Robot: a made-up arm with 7 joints.
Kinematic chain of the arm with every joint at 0, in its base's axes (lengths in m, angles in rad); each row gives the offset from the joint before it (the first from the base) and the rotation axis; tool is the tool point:
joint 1: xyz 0 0 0.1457 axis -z
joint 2: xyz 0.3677 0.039 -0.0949 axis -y
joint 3: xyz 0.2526 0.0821 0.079 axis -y
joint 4: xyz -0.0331 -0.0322 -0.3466 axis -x
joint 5: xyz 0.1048 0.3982 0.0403 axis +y
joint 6: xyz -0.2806 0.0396 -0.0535 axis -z
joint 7: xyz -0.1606 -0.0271 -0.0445 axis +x
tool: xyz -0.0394 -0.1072 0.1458
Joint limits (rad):
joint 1: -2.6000..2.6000
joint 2: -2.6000..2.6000
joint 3: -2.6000..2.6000
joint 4: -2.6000..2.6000
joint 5: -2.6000..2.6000
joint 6: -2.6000..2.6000
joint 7: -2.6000..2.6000
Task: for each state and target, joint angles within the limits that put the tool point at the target. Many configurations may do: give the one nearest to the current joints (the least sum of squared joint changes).
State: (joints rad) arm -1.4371 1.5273 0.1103 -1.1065 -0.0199 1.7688 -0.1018
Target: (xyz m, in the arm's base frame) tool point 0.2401 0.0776 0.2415
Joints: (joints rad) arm -1.5807 1.1884 -0.0203 -1.7512 0.3609 1.8745 -0.2778
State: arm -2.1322 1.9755 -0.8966 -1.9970 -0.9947 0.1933 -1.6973
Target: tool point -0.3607 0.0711 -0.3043
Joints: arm -1.8385 2.6000 -0.4725 -1.4184 -0.3608 -0.1160 -1.7907
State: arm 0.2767 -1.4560 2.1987 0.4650 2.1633 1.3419 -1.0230
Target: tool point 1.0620 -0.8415 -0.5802
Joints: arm 1.1311 -1.4350 2.1372 0.9666 2.3536 1.4186 -1.0484
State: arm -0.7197 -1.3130 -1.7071 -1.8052 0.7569 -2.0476 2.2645
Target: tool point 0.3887 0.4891 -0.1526
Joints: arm -0.7334 -1.5038 -1.4950 -1.8888 0.6195 -2.0197 2.0417
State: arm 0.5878 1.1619 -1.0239 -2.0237 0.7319 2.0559 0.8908
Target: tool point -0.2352 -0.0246 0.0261
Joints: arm 0.6851 1.7881 -0.5644 -1.7745 0.4388 1.7863 1.0370
